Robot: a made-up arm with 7 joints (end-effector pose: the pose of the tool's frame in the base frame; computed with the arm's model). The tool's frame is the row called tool. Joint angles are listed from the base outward.
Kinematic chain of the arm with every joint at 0, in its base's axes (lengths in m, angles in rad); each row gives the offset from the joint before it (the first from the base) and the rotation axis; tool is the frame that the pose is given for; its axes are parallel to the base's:
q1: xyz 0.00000 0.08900 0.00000 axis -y
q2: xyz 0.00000 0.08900 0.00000 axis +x
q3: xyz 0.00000 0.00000 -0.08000 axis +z
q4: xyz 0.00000 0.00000 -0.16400 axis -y
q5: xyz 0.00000 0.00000 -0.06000 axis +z
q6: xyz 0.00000 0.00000 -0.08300 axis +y
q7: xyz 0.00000 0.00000 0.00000 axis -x
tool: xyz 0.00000 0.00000 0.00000
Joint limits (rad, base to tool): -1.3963..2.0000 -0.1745..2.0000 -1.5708..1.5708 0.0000..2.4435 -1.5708..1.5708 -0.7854..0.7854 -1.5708..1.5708
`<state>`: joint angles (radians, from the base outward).
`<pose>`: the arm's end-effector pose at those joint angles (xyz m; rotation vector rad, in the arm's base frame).
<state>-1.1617 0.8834 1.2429 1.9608 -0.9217 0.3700 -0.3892</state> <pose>-0.0047 0.4040 -0.0484 2.3473 -0.6397 -1.0609</pose>
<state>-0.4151 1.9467 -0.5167 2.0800 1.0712 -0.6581 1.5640</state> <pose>0.1020 0.3628 -0.0377 -1.5904 -0.2830 -1.6809</pose>
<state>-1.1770 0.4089 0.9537 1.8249 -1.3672 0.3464 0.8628</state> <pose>-0.1041 0.3643 -0.1300 0.8909 0.6566 -0.9155</pose>
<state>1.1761 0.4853 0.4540 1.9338 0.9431 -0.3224 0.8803</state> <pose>0.1787 0.3200 0.0557 0.0813 2.4318 0.8164</pose>
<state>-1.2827 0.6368 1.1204 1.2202 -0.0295 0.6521 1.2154</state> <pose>-0.1404 0.4495 -0.1026 0.0107 0.1263 0.2861</pose>
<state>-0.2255 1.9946 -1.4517 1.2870 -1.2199 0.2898 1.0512</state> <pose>0.0142 0.4930 -0.0109 0.2703 2.2371 -1.7787</pose>
